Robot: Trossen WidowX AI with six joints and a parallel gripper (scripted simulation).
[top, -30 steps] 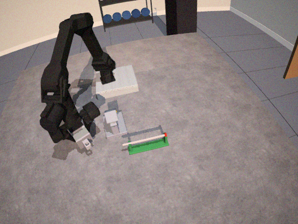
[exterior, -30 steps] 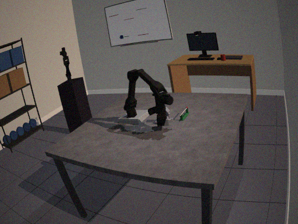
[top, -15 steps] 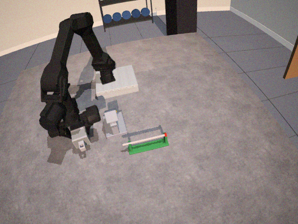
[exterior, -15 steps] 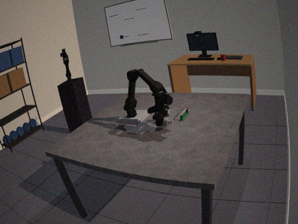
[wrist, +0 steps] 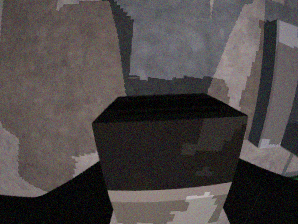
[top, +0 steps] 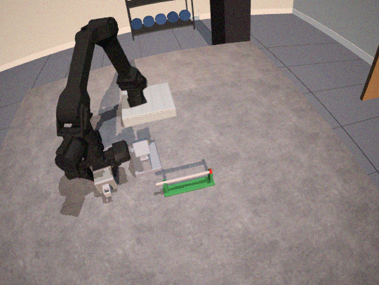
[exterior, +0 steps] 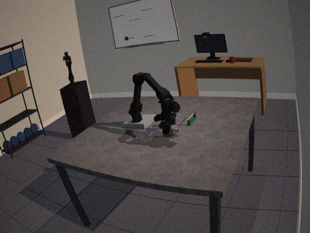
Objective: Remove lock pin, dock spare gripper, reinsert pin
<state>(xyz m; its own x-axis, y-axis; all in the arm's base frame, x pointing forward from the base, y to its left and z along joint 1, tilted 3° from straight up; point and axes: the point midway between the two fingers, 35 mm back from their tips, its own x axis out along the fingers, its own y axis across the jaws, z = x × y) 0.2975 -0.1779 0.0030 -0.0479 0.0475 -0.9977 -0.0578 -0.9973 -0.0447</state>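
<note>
Right now my gripper tip is 130 mm to the right of the mount socket, 30 mm below it and 20 mm past it. Round my gripper tip: spare gripper 20 mm ahead, 20 mm above; then green cradle 210 mm to the left, 110 mm ahead.
</note>
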